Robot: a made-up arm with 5 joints.
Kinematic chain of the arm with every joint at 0, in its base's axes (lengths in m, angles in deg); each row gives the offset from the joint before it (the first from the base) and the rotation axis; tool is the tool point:
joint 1: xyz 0 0 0.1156 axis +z
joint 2: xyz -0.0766 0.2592 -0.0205 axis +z
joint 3: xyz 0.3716 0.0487 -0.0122 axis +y
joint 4: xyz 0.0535 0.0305 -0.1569 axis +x
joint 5: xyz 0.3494 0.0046 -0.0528 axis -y
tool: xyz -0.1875 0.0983 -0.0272
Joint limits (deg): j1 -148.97..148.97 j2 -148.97..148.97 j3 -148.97..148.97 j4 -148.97..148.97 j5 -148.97..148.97
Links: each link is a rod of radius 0.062 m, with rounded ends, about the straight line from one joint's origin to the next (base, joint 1, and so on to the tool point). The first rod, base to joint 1, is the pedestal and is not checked.
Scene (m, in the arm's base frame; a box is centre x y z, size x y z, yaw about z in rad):
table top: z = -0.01
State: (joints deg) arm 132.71 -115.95 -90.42 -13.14 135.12
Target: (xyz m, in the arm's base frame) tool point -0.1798 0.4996 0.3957
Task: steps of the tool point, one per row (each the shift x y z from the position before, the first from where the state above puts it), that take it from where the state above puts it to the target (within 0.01 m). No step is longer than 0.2 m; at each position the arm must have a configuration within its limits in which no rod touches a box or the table.
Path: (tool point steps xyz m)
1: -0.0526 0.1556 -0.0404
2: -0.1091 0.1381 -0.0483
3: -0.1563 0.0953 -0.0527
4: -0.1822 0.0344 -0.0532
5: -0.1794 -0.0319 -0.0500

